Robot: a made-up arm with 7 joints.
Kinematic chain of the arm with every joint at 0, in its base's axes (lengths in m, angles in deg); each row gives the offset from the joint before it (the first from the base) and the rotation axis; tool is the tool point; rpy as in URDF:
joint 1: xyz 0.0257 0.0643 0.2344 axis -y
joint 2: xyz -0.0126 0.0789 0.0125 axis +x
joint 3: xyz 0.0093 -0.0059 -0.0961 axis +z
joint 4: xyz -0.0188 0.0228 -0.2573 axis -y
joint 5: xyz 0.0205 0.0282 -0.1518 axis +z
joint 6: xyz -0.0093 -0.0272 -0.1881 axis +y
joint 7: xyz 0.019 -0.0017 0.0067 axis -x
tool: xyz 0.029 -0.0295 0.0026 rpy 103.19 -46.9 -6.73
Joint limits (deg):
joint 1: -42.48..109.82
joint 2: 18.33..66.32
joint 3: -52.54..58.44
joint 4: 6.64..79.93
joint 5: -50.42..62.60
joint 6: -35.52..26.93
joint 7: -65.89..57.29
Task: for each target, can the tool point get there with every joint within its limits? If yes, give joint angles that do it. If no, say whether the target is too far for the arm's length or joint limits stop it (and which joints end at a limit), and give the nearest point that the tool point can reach.
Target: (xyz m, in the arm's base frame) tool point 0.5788 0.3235 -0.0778
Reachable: yes | joints 45.56 23.05 -24.38 24.89 -1.26 -6.09 -55.58
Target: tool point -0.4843 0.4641 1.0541
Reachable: no: too far | nearest point -0.0655 0.5077 0.5722 | short by 0.640 m
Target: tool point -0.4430 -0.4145 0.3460
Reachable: no: joint limits stop it (at a limit: joint 1, joint 2, joint 3, joint 4) | nearest point -0.1255 0.0122 -0.1885 | short by 0.754 m
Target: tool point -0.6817 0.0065 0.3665
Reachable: no: joint limits stop it (at a limit: joint 1, joint 2, joint 3, joint 4, joint 5, joint 6, joint 7) | nearest point -0.3813 0.3528 -0.1922 | short by 0.723 m
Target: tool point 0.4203 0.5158 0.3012
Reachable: yes | joints 56.22 54.96 -2.45 65.63 -41.89 -13.35 -7.17
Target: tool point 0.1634 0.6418 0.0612
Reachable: yes | joints -23.89 59.36 32.49 50.01 44.80 -28.38 31.31
